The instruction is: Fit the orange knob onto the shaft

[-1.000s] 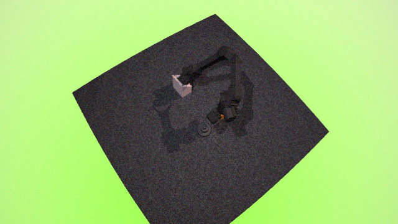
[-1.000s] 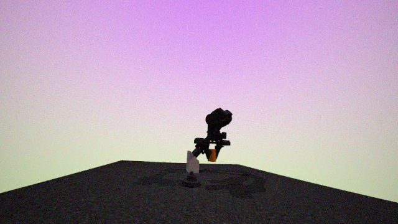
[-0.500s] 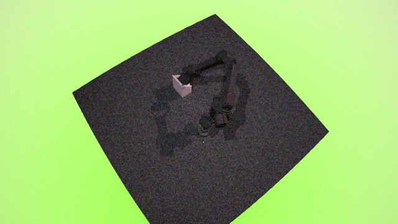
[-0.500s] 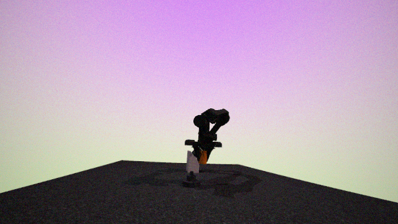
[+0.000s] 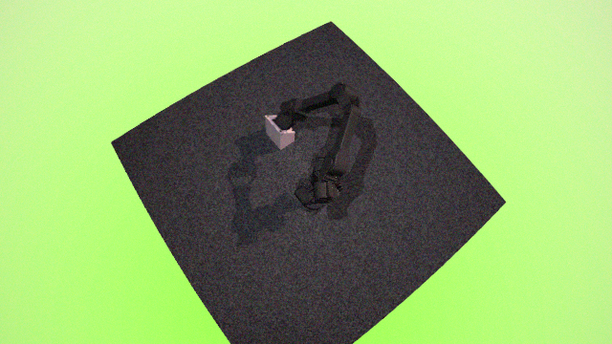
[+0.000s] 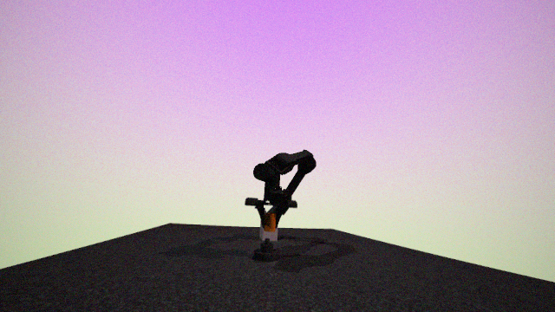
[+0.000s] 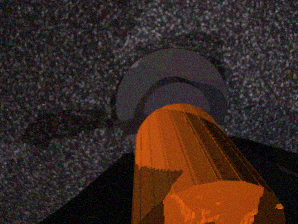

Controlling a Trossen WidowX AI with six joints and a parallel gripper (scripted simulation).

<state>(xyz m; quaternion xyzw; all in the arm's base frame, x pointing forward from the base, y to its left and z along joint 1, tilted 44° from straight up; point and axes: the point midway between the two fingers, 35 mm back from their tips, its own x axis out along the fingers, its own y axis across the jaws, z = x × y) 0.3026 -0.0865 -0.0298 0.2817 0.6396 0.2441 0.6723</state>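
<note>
Now: gripper tip 6 cm above the round pedestal and 1 cm to the left of it. Round my gripper tip: orange knob 2 cm above.
</note>
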